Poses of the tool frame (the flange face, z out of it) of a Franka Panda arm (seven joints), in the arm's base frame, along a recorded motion.
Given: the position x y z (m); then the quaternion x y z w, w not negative.
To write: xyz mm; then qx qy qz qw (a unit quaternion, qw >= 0). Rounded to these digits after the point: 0 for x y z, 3 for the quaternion.
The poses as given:
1: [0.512 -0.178 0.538 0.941 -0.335 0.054 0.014]
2: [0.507 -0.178 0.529 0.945 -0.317 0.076 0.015]
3: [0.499 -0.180 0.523 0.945 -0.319 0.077 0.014]
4: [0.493 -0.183 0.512 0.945 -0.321 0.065 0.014]
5: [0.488 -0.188 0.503 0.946 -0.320 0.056 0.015]
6: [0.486 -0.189 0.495 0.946 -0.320 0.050 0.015]
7: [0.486 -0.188 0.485 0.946 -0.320 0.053 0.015]
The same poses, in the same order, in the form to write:
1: [512 -178 538 0.941 -0.335 0.054 0.014]
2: [507 -178 529 0.945 -0.317 0.076 0.015]
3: [499 -180 523 0.945 -0.319 0.077 0.014]
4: [493 -183 512 0.945 -0.321 0.065 0.014]
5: [488 -188 503 0.946 -0.320 0.056 0.015]
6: [486 -189 495 0.946 -0.320 0.050 0.015]
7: [486 -188 485 0.946 -0.320 0.053 0.015]
